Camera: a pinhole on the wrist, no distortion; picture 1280 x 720 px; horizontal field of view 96.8 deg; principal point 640.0 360.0 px. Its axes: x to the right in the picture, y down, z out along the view. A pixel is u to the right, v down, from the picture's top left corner.
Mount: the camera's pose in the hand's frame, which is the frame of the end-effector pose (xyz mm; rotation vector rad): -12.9 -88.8 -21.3 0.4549 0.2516 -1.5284
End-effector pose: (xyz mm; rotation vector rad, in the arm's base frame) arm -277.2 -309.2 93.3 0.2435 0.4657 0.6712
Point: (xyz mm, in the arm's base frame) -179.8 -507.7 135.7
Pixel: 766.9 196.8
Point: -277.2 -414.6 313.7
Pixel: 50.1 28.4
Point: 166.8 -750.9 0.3
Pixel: 1213.6 501.5
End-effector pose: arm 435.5 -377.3 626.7 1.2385 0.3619 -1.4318
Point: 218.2 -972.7 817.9
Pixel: 161.6 593.4
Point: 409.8 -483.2 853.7
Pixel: outside the picture
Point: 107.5 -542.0 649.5
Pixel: 614.1 454.9
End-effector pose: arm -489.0 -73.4 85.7 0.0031 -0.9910 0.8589
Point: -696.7 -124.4 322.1
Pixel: 93.1 695.0
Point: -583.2 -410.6 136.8
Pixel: 592.9 55.4
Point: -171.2 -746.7 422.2
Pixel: 1208.9 314.4
